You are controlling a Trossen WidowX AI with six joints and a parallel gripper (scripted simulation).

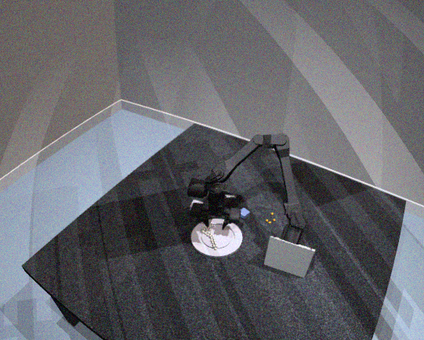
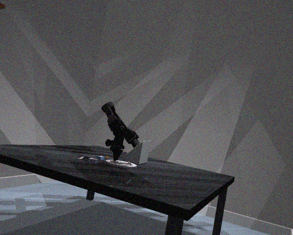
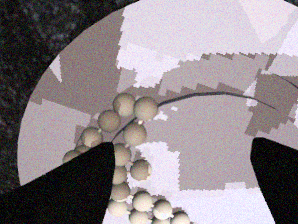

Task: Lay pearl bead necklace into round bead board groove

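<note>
Right now the round white bead board is 30 mm to the left of my gripper tip, 30 mm behind it and 10 mm below it. The rest, counted from my gripper tip: small white block 140 mm ahead, 70 mm to the right, 10 mm below; then small blue cube 150 mm to the right, 50 mm behind, 10 mm below; then thin white stick 190 mm to the right, 90 mm ahead, 20 mm below.
</note>
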